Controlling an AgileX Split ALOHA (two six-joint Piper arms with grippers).
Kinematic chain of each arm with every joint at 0, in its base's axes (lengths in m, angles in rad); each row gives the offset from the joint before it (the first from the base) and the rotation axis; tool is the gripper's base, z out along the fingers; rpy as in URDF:
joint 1: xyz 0 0 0.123 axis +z
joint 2: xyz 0 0 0 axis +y
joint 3: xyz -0.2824 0 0.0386 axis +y
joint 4: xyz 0.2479 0 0.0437 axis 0.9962 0 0.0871
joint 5: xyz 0 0 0 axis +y
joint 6: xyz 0.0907 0 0.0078 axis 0.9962 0 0.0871
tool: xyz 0 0 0 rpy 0 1.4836 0
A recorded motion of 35 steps. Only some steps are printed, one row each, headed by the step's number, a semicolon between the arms.
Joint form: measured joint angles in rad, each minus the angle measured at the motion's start. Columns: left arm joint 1, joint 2, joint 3, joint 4, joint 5, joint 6; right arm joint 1, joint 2, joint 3, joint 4, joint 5, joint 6.
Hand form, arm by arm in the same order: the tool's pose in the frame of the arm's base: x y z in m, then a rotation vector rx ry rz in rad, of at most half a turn. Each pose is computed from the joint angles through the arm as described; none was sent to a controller.
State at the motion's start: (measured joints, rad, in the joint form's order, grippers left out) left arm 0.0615 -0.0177 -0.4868 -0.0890 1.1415 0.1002; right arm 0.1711 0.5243 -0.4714 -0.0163 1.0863 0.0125
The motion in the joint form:
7: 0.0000 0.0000 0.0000 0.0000 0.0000 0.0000; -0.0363 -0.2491 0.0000 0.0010 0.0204 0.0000
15: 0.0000 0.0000 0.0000 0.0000 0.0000 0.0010; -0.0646 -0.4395 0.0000 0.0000 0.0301 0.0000
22: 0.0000 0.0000 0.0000 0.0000 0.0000 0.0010; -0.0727 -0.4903 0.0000 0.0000 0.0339 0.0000
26: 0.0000 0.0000 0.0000 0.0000 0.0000 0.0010; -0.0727 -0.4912 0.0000 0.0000 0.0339 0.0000
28: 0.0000 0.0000 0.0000 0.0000 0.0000 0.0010; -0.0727 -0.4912 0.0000 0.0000 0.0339 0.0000
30: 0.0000 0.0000 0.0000 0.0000 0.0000 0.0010; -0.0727 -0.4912 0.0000 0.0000 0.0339 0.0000
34: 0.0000 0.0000 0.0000 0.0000 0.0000 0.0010; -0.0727 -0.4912 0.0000 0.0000 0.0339 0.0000
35: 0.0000 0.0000 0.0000 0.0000 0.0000 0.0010; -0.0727 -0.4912 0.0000 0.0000 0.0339 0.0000
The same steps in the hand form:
7: -0.0093 -0.0079 0.2673 0.0497 2.1165 -0.0116; 0.0350 0.0035 0.2612 -0.1481 2.3899 0.0496
15: -0.0093 -0.0079 0.2673 0.0508 2.1165 -0.0110; 0.0079 -0.0005 0.2647 -0.1038 2.2112 0.0458
22: -0.0093 -0.0079 0.2673 0.0508 2.1165 -0.0110; 0.0005 -0.0013 0.2646 -0.0923 2.1646 0.0437
26: -0.0093 -0.0079 0.2673 0.0508 2.1165 -0.0110; 0.0004 -0.0013 0.2646 -0.0922 2.1637 0.0438
28: -0.0093 -0.0079 0.2673 0.0508 2.1165 -0.0110; 0.0004 -0.0013 0.2646 -0.0922 2.1637 0.0438
30: -0.0093 -0.0079 0.2673 0.0508 2.1165 -0.0110; 0.0004 -0.0013 0.2646 -0.0922 2.1637 0.0438
34: -0.0093 -0.0079 0.2673 0.0508 2.1165 -0.0110; 0.0004 -0.0013 0.2646 -0.0922 2.1637 0.0438
35: -0.0093 -0.0079 0.2673 0.0508 2.1165 -0.0110; 0.0004 -0.0013 0.2646 -0.0922 2.1637 0.0438

